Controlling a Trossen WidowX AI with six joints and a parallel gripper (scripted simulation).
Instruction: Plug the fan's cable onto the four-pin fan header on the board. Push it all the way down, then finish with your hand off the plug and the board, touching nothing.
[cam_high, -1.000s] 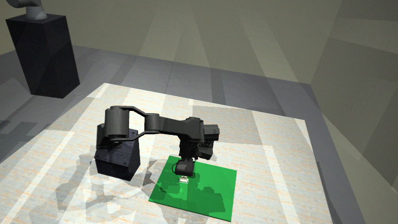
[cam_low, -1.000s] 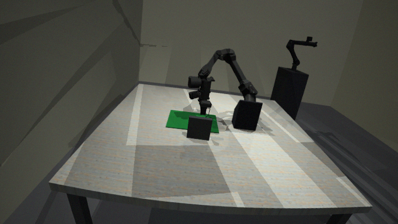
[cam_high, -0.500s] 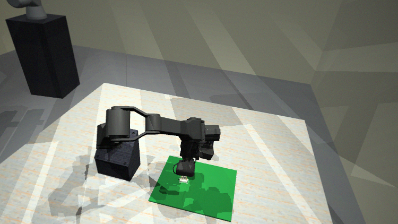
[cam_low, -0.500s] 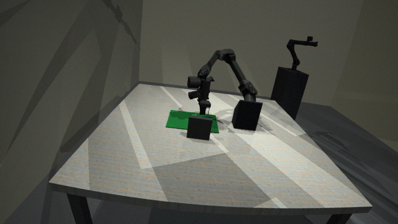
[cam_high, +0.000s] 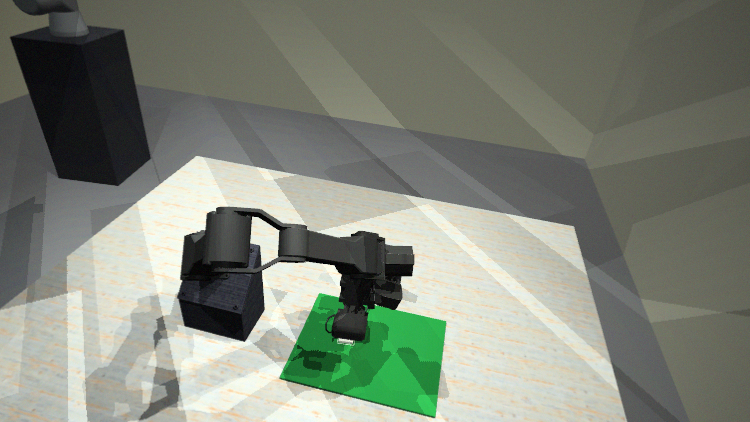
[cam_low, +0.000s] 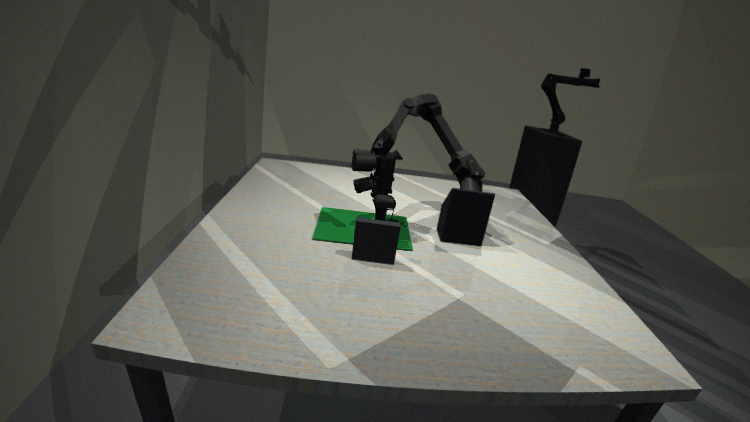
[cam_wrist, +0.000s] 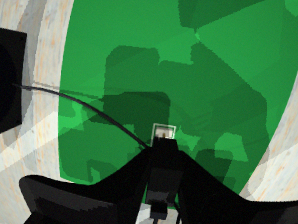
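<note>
Right now my gripper tip is 4 cm above the white four-pin fan header and 1 cm past it. From my gripper tip the other things lie so: fan cable plug: 1 cm behind, 1 cm above; then green board: 6 cm below, 4 cm ahead, 1 cm to the right; then black fan box: 19 cm to the left, 3 cm ahead, 2 cm above.
</note>
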